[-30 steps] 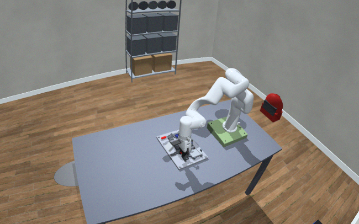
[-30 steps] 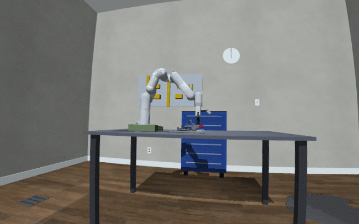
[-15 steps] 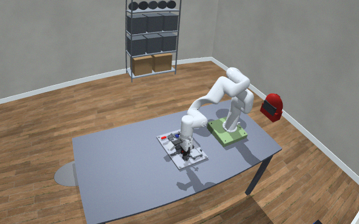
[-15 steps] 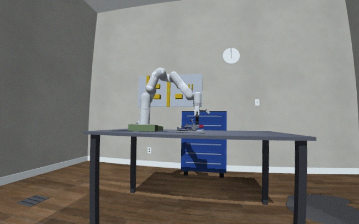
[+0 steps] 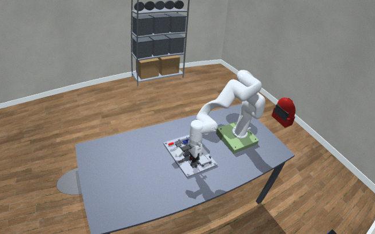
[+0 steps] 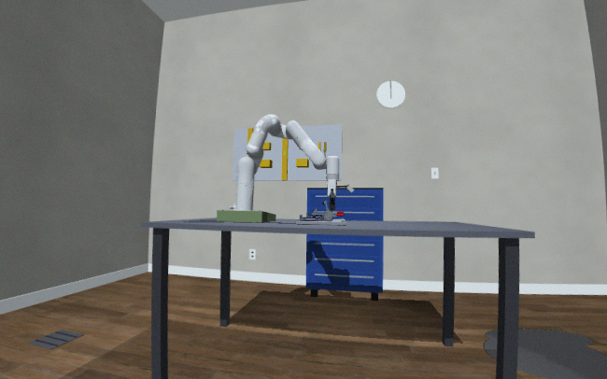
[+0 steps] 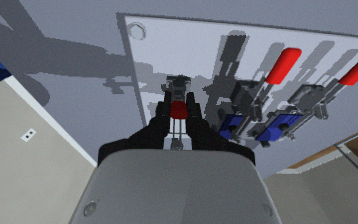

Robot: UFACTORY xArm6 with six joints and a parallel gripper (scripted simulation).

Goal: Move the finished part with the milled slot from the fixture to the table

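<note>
The pale grey part is 100 mm behind my hand, 10 mm to the right of it and 60 mm below it. Also, from my hand: fixture plate: 40 mm behind, 110 mm to the right, 80 mm below.
</note>
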